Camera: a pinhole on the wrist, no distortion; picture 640 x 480 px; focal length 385.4 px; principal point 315.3 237.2 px. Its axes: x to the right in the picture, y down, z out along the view. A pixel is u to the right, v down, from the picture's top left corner.
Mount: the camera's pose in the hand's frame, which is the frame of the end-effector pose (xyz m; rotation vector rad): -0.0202 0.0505 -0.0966 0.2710 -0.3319 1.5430
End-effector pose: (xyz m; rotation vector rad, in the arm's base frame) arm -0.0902 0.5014 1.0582 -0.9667 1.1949 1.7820
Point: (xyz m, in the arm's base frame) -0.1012 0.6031 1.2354
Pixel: 463 413
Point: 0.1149 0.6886 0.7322
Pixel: outside the picture
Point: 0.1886 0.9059 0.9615
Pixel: 131 177
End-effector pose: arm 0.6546 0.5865 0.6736 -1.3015 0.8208 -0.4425
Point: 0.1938 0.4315 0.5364
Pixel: behind the camera
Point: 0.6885 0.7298 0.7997
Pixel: 246 360
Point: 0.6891 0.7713 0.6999
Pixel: 407 371
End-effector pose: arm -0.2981 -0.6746 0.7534 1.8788 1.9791 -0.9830
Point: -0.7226 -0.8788 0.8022
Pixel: 50 315
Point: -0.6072 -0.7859 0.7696
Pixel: 61 259
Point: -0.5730 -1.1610 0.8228
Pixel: outside the picture
